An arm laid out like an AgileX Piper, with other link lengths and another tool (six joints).
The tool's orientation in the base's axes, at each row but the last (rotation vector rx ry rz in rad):
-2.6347, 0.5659, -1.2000
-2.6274, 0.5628, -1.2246
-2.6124, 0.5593, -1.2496
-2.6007, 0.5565, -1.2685
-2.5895, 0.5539, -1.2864
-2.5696, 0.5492, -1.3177
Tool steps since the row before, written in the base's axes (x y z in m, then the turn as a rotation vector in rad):
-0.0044, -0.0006, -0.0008, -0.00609, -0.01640, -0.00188
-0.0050, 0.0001, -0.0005, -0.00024, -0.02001, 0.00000
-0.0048, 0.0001, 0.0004, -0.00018, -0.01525, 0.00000
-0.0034, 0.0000, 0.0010, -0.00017, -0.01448, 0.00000
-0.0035, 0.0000, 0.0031, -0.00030, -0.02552, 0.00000
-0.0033, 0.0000, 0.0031, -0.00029, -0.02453, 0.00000
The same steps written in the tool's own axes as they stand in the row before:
-0.0029, 0.0020, -0.0028, 0.00191, 0.01711, -0.00363
-0.0033, 0.0014, -0.0035, 0.00814, 0.01828, -0.00039
-0.0025, 0.0010, -0.0040, 0.00621, 0.01393, -0.00029
-0.0012, 0.0005, -0.0033, 0.00589, 0.01322, -0.00028
0.0003, -0.0002, -0.0047, 0.01039, 0.02331, -0.00049
0.0005, -0.0003, -0.0045, 0.00998, 0.02240, -0.00047

